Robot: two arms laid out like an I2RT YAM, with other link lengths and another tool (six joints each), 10 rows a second.
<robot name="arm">
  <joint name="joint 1" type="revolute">
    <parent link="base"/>
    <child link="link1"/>
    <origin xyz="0 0 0.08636" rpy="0 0 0"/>
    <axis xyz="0 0 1"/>
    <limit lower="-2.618" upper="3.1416"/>
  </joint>
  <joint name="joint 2" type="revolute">
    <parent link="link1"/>
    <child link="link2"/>
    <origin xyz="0.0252 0.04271 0.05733" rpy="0 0 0"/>
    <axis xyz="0 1 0"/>
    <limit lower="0" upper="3.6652"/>
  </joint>
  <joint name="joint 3" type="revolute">
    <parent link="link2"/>
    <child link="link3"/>
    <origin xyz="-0.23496 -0.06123 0" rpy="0 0 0"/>
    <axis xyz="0 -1 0"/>
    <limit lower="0" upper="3.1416"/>
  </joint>
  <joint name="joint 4" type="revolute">
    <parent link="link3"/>
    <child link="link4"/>
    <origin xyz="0.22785 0.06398 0.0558" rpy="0 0 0"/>
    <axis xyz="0 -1 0"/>
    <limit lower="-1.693" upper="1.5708"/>
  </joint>
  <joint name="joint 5" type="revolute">
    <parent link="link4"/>
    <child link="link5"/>
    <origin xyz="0.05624 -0.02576 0.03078" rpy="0 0 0"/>
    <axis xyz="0 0 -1"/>
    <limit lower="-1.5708" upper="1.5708"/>
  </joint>
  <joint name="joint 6" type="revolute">
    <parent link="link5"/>
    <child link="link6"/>
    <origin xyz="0.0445 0 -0.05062" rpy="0 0 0"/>
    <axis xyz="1 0 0"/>
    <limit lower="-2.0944" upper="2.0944"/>
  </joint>
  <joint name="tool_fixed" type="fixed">
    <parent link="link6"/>
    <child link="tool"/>
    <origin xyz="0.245 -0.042 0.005" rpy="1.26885 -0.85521 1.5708"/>
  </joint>
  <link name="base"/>
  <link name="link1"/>
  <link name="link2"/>
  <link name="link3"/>
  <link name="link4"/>
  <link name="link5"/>
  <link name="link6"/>
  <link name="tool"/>
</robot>
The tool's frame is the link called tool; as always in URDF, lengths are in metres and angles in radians.
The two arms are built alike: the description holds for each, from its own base.
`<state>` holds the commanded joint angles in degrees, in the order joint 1, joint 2, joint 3, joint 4, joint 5, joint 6, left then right.
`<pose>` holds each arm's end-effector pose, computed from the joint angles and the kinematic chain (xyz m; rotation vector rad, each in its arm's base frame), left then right.
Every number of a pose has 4 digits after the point. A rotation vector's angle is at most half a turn.
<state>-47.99 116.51 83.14 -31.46 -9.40 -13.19 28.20 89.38 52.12 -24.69 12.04 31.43</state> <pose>0.3515 -0.3487 -0.0423 2.5456 0.1075 0.5596 0.3547 0.1014 -0.0250 2.5208 0.6899 0.8243</pose>
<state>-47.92 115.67 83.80 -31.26 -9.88 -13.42 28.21 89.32 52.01 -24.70 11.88 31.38</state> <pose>0.3593 -0.3528 -0.0305 2.5206 0.1142 0.5904 0.3539 0.1019 -0.0255 2.5228 0.6933 0.8233</pose>
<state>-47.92 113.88 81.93 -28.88 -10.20 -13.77 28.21 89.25 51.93 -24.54 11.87 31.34</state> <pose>0.3645 -0.3560 -0.0211 2.4834 0.1213 0.6240 0.3544 0.1022 -0.0252 2.5223 0.6932 0.8268</pose>
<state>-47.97 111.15 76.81 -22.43 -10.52 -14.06 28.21 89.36 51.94 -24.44 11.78 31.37</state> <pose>0.3707 -0.3610 -0.0134 2.4167 0.1247 0.6763 0.3545 0.1027 -0.0257 2.5239 0.6934 0.8269</pose>
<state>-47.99 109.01 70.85 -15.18 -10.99 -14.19 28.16 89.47 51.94 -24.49 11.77 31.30</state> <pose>0.3744 -0.3617 -0.0130 2.3613 0.1267 0.7229 0.3541 0.1022 -0.0265 2.5238 0.6950 0.8230</pose>
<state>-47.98 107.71 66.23 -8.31 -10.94 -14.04 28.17 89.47 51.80 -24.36 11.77 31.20</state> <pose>0.3783 -0.3663 -0.0104 2.3018 0.1209 0.7601 0.3539 0.1021 -0.0270 2.5227 0.6975 0.8229</pose>
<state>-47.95 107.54 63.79 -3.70 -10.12 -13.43 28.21 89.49 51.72 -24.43 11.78 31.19</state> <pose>0.3789 -0.3731 -0.0096 2.2609 0.1022 0.7708 0.3529 0.1018 -0.0277 2.5226 0.6997 0.8192</pose>
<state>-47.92 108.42 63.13 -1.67 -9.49 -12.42 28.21 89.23 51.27 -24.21 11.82 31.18</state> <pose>0.3779 -0.3767 -0.0147 2.2545 0.0773 0.7674 0.3519 0.1010 -0.0283 2.5219 0.6993 0.8199</pose>
